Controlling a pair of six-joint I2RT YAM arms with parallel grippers.
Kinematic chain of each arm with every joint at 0, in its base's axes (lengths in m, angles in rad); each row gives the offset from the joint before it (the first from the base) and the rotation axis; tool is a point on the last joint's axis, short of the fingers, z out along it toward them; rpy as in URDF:
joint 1: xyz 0 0 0.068 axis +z
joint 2: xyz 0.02 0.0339 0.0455 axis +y
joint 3: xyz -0.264 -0.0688 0 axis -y
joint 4: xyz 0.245 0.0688 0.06 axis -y
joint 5: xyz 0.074 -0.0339 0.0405 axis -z
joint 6: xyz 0.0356 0 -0.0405 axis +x
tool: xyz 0 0 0 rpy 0 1.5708 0
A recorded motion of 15 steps. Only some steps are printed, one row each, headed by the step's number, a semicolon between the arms.
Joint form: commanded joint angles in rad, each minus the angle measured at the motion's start. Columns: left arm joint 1, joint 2, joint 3, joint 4, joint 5, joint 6; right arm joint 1, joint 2, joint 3, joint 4, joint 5, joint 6.
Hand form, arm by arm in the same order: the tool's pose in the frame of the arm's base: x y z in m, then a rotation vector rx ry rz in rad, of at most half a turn. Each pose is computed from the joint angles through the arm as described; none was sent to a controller.
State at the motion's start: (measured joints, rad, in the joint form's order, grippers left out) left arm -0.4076 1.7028 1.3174 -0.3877 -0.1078 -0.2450; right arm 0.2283 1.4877 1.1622 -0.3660 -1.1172 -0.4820
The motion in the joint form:
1: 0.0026 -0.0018 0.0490 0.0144 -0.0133 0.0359; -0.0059 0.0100 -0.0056 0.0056 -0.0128 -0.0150
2: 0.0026 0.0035 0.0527 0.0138 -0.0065 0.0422; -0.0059 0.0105 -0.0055 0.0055 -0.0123 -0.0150
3: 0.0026 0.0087 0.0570 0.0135 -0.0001 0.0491; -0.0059 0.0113 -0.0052 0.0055 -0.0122 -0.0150
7: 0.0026 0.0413 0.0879 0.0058 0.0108 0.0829; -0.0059 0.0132 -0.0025 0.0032 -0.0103 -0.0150
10: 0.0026 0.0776 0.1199 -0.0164 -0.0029 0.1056; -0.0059 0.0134 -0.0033 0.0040 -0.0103 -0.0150
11: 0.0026 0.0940 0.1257 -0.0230 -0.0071 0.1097; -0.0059 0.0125 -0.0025 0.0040 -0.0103 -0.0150
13: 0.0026 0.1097 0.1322 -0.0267 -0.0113 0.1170; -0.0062 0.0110 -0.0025 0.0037 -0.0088 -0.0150
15: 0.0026 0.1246 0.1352 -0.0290 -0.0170 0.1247; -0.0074 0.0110 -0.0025 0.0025 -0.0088 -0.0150
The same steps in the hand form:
1: 0.3587 -0.1491 0.2804 0.1595 2.2737 -0.1854; 0.3048 0.1019 0.2938 -1.2055 1.5992 1.0844
2: 0.3598 -0.1498 0.2796 0.1707 2.2760 -0.1889; 0.3049 0.1020 0.2937 -1.2053 1.6000 1.0842
3: 0.3608 -0.1505 0.2791 0.1821 2.2772 -0.1920; 0.3051 0.1020 0.2935 -1.2051 1.6005 1.0844
7: 0.3679 -0.1539 0.2765 0.2279 2.2829 -0.1836; 0.3056 0.1021 0.2936 -1.2044 1.6032 1.0833
10: 0.3748 -0.1564 0.2715 0.2511 2.3033 -0.1484; 0.3056 0.1021 0.2934 -1.2043 1.6034 1.0834
11: 0.3773 -0.1573 0.2665 0.2568 2.3187 -0.1362; 0.3055 0.1021 0.2939 -1.2047 1.6018 1.0824
13: 0.3799 -0.1582 0.2623 0.2656 2.3294 -0.1238; 0.3053 0.1019 0.2943 -1.2043 1.6019 1.0800
15: 0.3821 -0.1590 0.2572 0.2744 2.3411 -0.1091; 0.3053 0.1015 0.2942 -1.2030 1.6035 1.0799

